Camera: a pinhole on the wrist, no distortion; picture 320 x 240 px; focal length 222.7 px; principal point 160.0 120.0 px. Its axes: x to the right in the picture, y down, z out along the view. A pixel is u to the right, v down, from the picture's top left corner.
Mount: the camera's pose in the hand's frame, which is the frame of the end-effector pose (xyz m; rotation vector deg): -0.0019 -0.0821 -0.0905 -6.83 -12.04 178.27
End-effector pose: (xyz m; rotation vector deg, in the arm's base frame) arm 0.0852 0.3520 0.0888 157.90 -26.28 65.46
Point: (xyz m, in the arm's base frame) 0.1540 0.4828 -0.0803
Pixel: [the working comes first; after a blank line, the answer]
In the camera's frame: 0.0829 0.0339 0.2401

236.9 151.5
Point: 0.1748 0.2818 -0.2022
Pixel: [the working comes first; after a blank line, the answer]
In the camera's frame: 0.1028 -0.1674 0.3616

223.3 16.9
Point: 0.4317 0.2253 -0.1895
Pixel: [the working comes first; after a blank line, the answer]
In the camera's frame: -0.1043 -0.1650 0.5243

115.7 49.9
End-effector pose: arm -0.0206 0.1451 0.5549 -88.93 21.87 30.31
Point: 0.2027 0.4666 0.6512
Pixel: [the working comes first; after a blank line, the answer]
In the camera's frame: -0.1929 0.0817 0.3898

49.8 166.7
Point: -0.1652 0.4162 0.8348
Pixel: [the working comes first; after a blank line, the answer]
In the camera's frame: 0.2192 0.0410 0.4003

282.0 142.8
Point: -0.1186 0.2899 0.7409
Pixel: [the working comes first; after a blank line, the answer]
In the camera's frame: 0.1506 -0.0023 0.2576

290.1 118.0
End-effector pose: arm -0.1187 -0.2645 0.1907 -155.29 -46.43 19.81
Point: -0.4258 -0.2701 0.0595
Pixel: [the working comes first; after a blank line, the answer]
In the camera's frame: 0.2079 -0.0173 0.3228

303.4 108.1
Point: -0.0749 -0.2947 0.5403
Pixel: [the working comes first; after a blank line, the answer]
In the camera's frame: 0.0490 0.0262 -0.2498

behind the camera
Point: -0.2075 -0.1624 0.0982
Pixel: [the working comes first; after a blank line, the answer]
In the camera's frame: -0.0178 -0.0186 0.2236

142.3 101.5
